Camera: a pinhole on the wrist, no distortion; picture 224 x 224 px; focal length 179.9 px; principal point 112.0 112.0 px. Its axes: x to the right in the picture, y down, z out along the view. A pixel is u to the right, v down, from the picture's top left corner.
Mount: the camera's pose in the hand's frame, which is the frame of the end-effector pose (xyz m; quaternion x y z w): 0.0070 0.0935 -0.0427 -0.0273 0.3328 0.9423 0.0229
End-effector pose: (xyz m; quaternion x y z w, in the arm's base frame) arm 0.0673 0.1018 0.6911 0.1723 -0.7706 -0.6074 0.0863
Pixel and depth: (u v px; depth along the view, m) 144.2 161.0 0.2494
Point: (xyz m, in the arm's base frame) 0.0171 0.3336 0.8396
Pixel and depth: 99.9 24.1 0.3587
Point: -0.0762 0.2992 1.0964
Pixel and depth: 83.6 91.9 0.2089
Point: -0.0396 0.2355 0.8959
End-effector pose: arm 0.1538 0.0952 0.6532 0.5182 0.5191 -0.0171 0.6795
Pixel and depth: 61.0 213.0 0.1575
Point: 0.3361 0.0731 0.6977
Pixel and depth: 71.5 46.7 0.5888
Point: 0.7650 0.2430 0.9664
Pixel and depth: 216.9 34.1 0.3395
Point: 0.3834 0.1088 1.0770
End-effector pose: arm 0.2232 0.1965 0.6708 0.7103 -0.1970 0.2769 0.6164
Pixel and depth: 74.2 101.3 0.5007
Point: 0.0808 -0.1969 1.0313
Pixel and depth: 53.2 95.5 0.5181
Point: 0.1170 -0.2033 1.0894
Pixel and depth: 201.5 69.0 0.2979
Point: -0.0809 0.0000 0.8259
